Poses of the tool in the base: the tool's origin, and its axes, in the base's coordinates. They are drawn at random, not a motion.
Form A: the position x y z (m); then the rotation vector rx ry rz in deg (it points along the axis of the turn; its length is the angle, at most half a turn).
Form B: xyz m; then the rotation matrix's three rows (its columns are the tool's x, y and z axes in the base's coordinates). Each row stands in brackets. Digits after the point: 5 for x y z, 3 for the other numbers.
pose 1, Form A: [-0.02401 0.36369 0.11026 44.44 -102.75 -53.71]
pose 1, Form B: [-0.02401 0.36369 0.11026], [[-0.362 -0.105 -0.926], [-0.820 0.508 0.263], [0.443 0.855 -0.269]]
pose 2, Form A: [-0.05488 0.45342 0.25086 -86.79 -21.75 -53.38]
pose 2, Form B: [-0.05488 0.45342 0.25086], [[0.619 0.713 0.329], [-0.280 -0.191 0.941], [0.734 -0.674 0.082]]
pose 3, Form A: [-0.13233 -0.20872 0.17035 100.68 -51.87 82.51]
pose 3, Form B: [-0.13233 -0.20872 0.17035], [[0.145 -0.848 0.510], [-0.093 -0.525 -0.846], [0.985 0.075 -0.155]]
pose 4, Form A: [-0.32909 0.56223 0.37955 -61.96 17.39 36.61]
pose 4, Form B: [-0.32909 0.56223 0.37955], [[0.783 -0.618 -0.074], [0.333 0.315 0.889], [-0.526 -0.720 0.452]]
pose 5, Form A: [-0.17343 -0.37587 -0.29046 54.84 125.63 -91.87]
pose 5, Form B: [-0.17343 -0.37587 -0.29046], [[-0.749 0.641 -0.167], [0.353 0.174 -0.919], [-0.561 -0.747 -0.357]]
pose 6, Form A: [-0.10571 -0.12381 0.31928 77.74 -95.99 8.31]
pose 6, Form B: [-0.10571 -0.12381 0.31928], [[0.057 -0.814 -0.579], [-0.702 0.379 -0.603], [0.710 0.441 -0.549]]
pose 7, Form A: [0.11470 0.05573 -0.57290 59.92 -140.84 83.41]
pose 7, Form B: [0.11470 0.05573 -0.57290], [[-0.759 -0.602 0.248], [-0.507 0.307 -0.805], [0.408 -0.737 -0.538]]
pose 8, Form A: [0.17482 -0.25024 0.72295 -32.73 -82.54 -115.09]
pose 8, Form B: [0.17482 -0.25024 0.72295], [[-0.730 0.683 0.002], [-0.217 -0.235 0.947], [0.648 0.691 0.320]]
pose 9, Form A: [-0.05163 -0.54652 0.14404 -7.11 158.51 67.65]
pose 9, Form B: [-0.05163 -0.54652 0.14404], [[-0.988 -0.127 0.088], [-0.024 0.690 0.723], [-0.152 0.712 -0.685]]
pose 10, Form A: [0.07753 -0.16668 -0.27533 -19.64 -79.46 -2.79]
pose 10, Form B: [0.07753 -0.16668 -0.27533], [[0.190 0.234 -0.954], [0.166 0.950 0.266], [0.968 -0.209 0.142]]
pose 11, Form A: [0.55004 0.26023 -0.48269 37.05 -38.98 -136.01]
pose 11, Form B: [0.55004 0.26023 -0.48269], [[-0.714 0.393 -0.580], [-0.640 -0.701 0.313], [-0.283 0.595 0.752]]
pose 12, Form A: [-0.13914 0.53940 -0.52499 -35.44 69.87 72.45]
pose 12, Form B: [-0.13914 0.53940 -0.52499], [[-0.145 -0.930 0.337], [0.370 0.264 0.890], [-0.917 0.254 0.306]]
